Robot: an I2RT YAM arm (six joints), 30 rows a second.
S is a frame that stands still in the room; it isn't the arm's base.
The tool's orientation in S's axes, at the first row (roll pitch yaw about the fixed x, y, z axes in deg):
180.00, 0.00, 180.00
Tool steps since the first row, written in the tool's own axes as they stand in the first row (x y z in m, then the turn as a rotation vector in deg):
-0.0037, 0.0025, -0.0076, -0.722, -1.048, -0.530
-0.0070, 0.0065, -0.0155, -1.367, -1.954, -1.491
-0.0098, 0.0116, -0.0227, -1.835, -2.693, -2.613
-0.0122, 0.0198, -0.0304, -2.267, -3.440, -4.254
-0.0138, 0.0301, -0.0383, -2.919, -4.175, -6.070
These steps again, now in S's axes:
0.0037, 0.0025, 0.0076, 0.722, -1.048, 0.530
0.0070, 0.0065, 0.0155, 1.367, -1.954, 1.491
0.0098, 0.0116, 0.0227, 1.835, -2.693, 2.613
0.0122, 0.0198, 0.0304, 2.267, -3.440, 4.254
0.0138, 0.0301, 0.0383, 2.919, -4.175, 6.070

